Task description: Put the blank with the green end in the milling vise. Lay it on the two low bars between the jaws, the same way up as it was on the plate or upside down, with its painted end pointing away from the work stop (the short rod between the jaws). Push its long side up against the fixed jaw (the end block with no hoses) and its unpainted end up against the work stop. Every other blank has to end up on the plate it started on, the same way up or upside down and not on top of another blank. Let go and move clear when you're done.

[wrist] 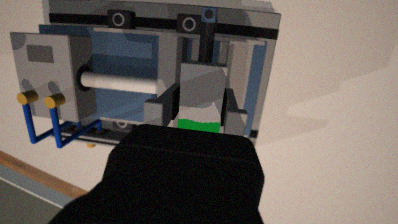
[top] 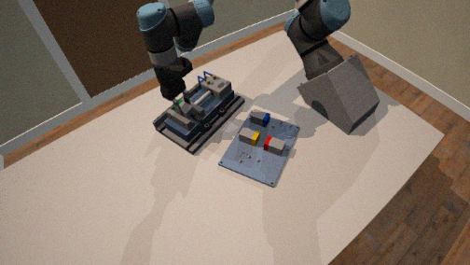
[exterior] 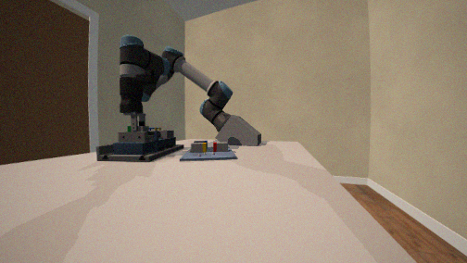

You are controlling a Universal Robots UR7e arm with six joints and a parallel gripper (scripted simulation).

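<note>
Now: the green-end blank 2 cm below my hand. From my hand the other things lie so: fixed jaw (3 cm ahead, 1 cm to the left, 4 cm below); yellow-ended blank (12 cm behind, 19 cm to the left, 9 cm below); dark work stop rod (1 cm behind, 5 cm to the left, 3 cm below).
</note>
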